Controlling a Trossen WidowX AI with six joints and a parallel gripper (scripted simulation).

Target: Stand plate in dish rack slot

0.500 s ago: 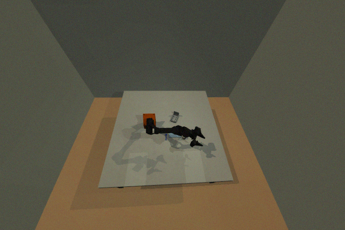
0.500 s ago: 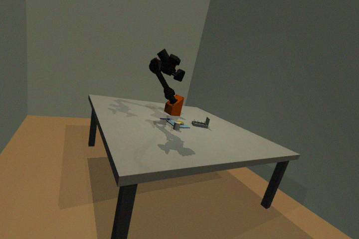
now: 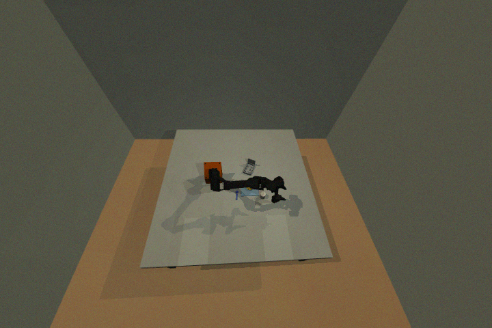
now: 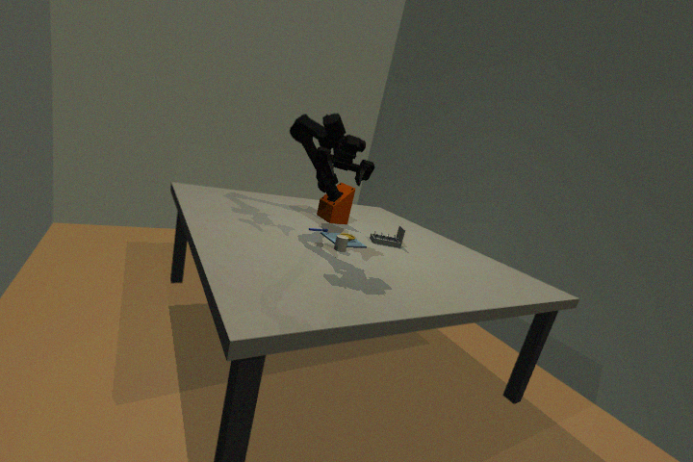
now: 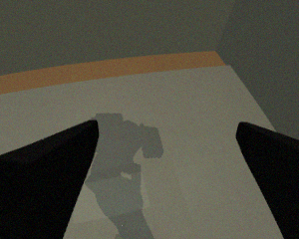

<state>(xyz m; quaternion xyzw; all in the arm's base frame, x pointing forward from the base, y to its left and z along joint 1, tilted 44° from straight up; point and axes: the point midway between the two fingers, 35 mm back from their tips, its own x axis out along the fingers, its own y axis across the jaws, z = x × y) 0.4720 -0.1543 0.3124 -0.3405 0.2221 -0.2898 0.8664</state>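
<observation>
My gripper tip is 240 mm above the plate, 220 mm to the right of it and 200 mm past it. Round my gripper tip: dish rack 410 mm to the left, 240 mm below, 170 mm behind; blue spoon 310 mm behind, 260 mm below, 170 mm to the left; cup 230 mm below, 120 mm to the left, 100 mm behind.
</observation>
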